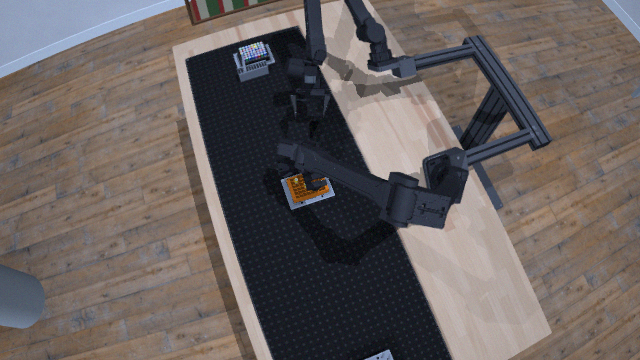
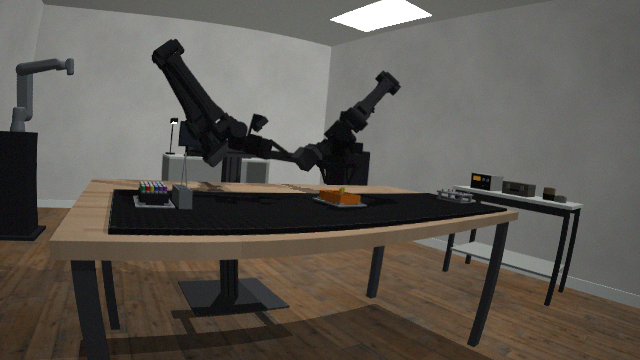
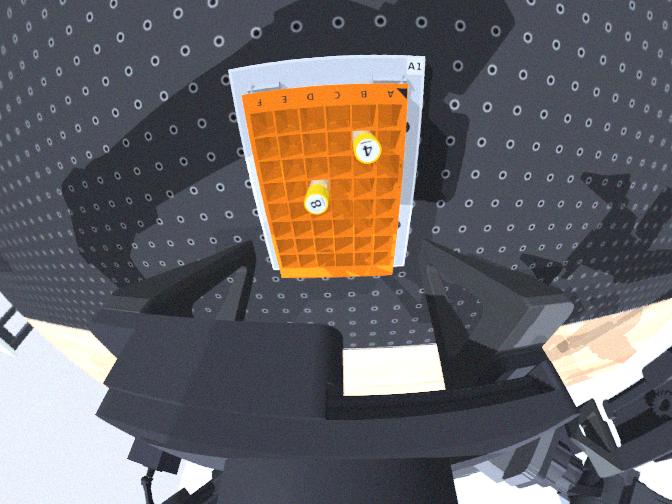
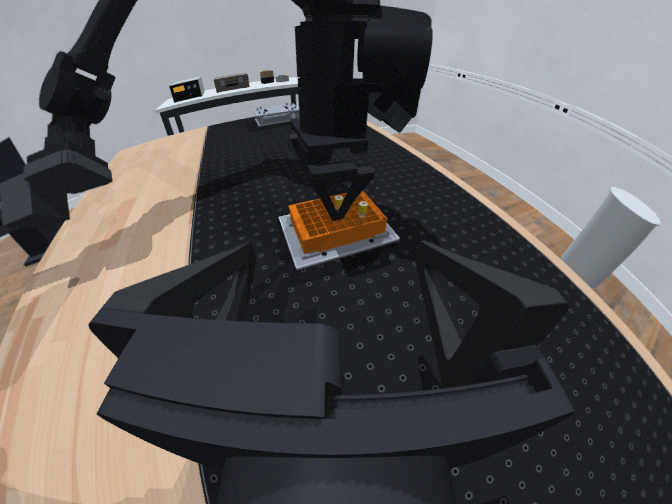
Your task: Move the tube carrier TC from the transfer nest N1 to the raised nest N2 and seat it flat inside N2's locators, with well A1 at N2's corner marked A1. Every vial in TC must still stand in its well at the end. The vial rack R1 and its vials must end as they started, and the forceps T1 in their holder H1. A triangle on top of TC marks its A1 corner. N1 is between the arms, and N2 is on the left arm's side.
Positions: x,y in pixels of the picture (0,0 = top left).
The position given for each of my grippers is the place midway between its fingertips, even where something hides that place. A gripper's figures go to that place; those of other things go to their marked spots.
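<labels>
From where the lens is, I find my left gripper [image 3: 337,249] 13 cm from the lens. My right gripper [image 3: 627,397] is there as well, 22 cm from the lens.
</labels>
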